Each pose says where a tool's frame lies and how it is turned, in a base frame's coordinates. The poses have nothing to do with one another.
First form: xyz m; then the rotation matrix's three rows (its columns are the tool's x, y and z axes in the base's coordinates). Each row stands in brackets.
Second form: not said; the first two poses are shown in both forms.
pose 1, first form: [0.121, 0.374, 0.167], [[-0.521, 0.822, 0.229], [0.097, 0.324, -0.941], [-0.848, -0.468, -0.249]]
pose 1, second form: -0.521, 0.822, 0.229, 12.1; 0.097, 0.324, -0.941, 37.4; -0.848, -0.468, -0.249, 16.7; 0, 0, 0, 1
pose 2, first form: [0.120, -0.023, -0.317], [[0.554, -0.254, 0.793], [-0.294, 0.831, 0.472], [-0.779, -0.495, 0.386]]
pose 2, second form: 0.554, -0.254, 0.793, 12.0; -0.294, 0.831, 0.472, -2.3; -0.779, -0.495, 0.386, -31.7; 0, 0, 0, 1
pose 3, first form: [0.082, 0.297, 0.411], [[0.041, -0.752, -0.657], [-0.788, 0.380, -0.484], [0.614, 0.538, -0.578]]
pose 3, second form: 0.041, -0.752, -0.657, 8.2; -0.788, 0.380, -0.484, 29.7; 0.614, 0.538, -0.578, 41.1; 0, 0, 0, 1
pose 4, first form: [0.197, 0.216, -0.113], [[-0.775, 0.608, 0.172], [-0.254, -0.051, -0.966], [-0.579, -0.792, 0.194]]
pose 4, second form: -0.775, 0.608, 0.172, 19.7; -0.254, -0.051, -0.966, 21.6; -0.579, -0.792, 0.194, -11.3; 0, 0, 0, 1
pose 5, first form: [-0.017, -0.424, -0.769], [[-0.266, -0.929, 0.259], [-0.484, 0.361, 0.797], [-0.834, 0.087, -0.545]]
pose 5, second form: -0.266, -0.929, 0.259, -1.7; -0.484, 0.361, 0.797, -42.4; -0.834, 0.087, -0.545, -76.9; 0, 0, 0, 1
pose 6, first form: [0.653, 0.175, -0.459], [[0.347, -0.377, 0.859], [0.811, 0.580, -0.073], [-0.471, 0.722, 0.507]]
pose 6, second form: 0.347, -0.377, 0.859, 65.3; 0.811, 0.580, -0.073, 17.5; -0.471, 0.722, 0.507, -45.9; 0, 0, 0, 1
